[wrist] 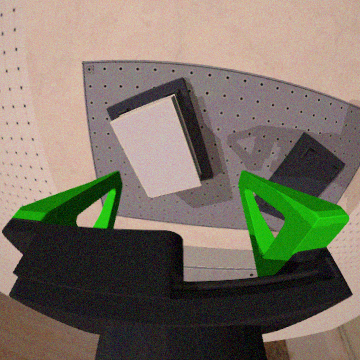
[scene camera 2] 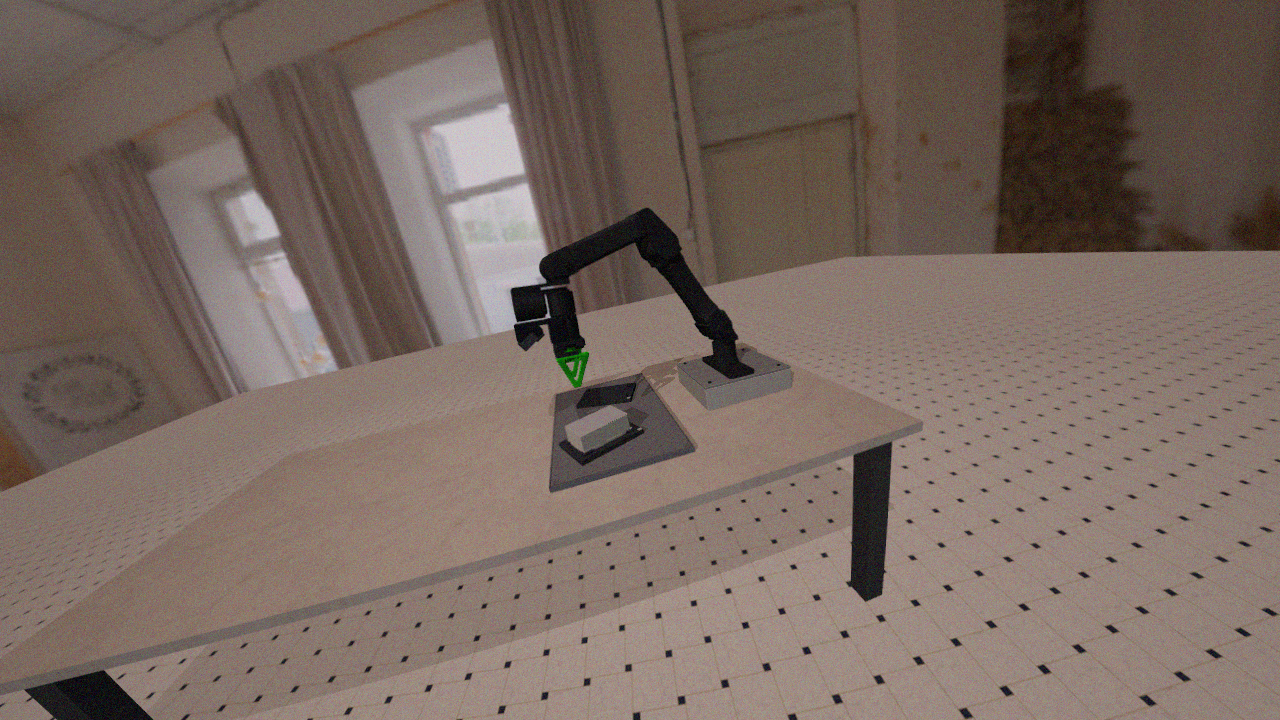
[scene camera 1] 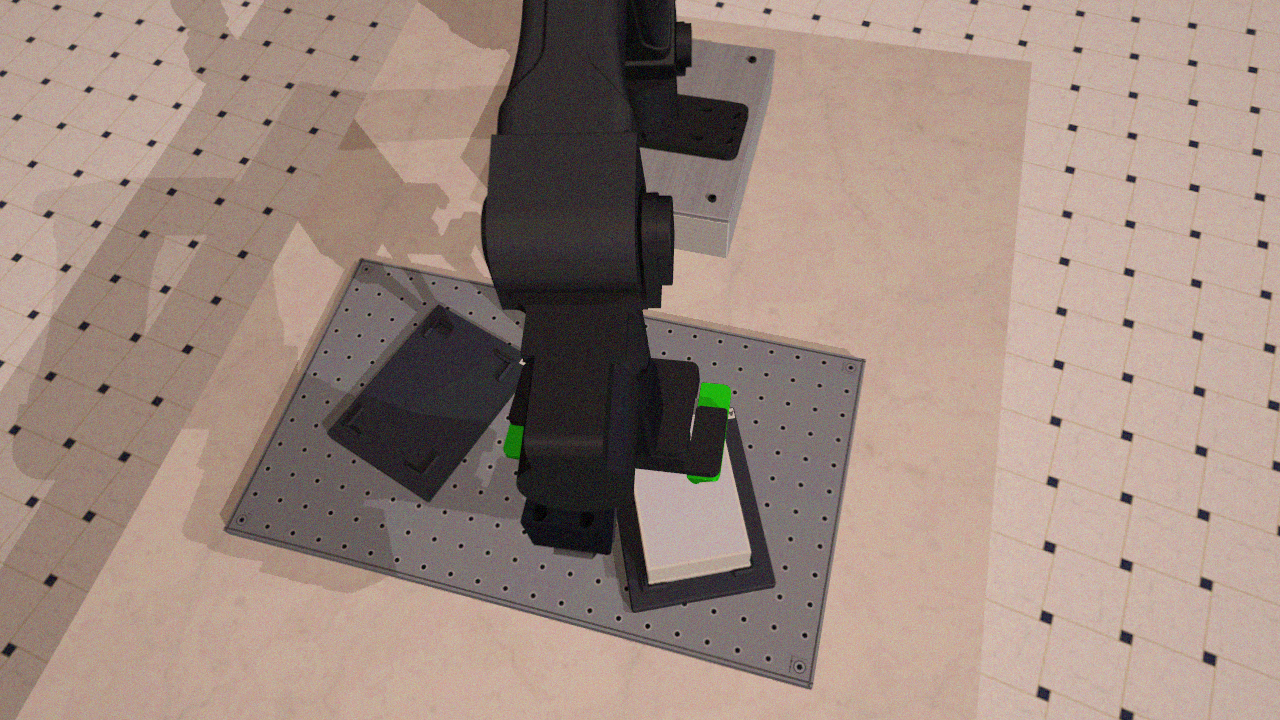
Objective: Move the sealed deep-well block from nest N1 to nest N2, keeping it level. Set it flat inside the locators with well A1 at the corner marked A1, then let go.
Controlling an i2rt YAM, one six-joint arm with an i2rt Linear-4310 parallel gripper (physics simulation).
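Seen in the pictures: gripper, fingertip midpoint: (wrist: pixel 179 177) (scene camera 2: pixel 575 382); arm's base, link origin: (scene camera 2: pixel 726 366) (scene camera 1: pixel 648 122).
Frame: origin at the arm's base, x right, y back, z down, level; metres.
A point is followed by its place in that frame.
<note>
The sealed deep-well block (scene camera 1: pixel 693 528) {x -0.148, y -0.414, z -0.005 m} (scene camera 2: pixel 597 428) {x -0.177, y -0.382, z -0.005 m} (wrist: pixel 156 147) {x -0.135, y -0.392, z -0.005 m}, pale with a flat top, sits in the dark nest N1 (scene camera 1: pixel 754 537) {x -0.196, y -0.396, z 0.037 m} (scene camera 2: pixel 583 457) {x -0.209, y -0.425, z 0.037 m} (wrist: pixel 196 135) {x -0.083, y -0.401, z 0.037 m}. The dark nest N2 (scene camera 1: pixel 429 402) {x 0.122, y -0.345, z 0.037 m} (scene camera 2: pixel 608 394) {x 0.111, y -0.334, z 0.037 m} (wrist: pixel 305 170) {x 0.119, y -0.370, z 0.037 m} is empty, with raised corner locators, and partly hidden by the gripper in the wrist view. My gripper (scene camera 1: pixel 613 447) {x -0.100, y -0.407, z -0.094 m} (scene camera 2: pixel 573 368) {x -0.100, y -0.407, z -0.094 m} (wrist: pixel 179 177) {x -0.100, y -0.407, z -0.094 m} is open, its green fingers wide apart and empty. It hangs well above the board, with the block ahead between the fingers in the wrist view. The arm covers part of the block in scene camera 1. The well A1 marking cannot be read.
Both nests are on a grey perforated board (scene camera 1: pixel 295 514) {x 0.204, y -0.472, z 0.049 m} (scene camera 2: pixel 666 443) {x -0.223, y -0.248, z 0.049 m} (wrist: pixel 102 82) {x -0.230, y -0.466, z 0.049 m}, on a beige table (scene camera 1: pixel 930 358) {x -0.323, y -0.177, z 0.062 m} (scene camera 2: pixel 358 519) {x -0.176, y -0.915, z 0.062 m} (wrist: pixel 200 30) {x -0.096, y -0.546, z 0.062 m}. The arm's grey metal base block (scene camera 1: pixel 702 234) {x -0.083, y -0.107, z 0.028 m} (scene camera 2: pixel 742 389) {x -0.109, y -0.010, z 0.029 m} stands behind the board. Small pale labels show at the nest corners in scene camera 1.
</note>
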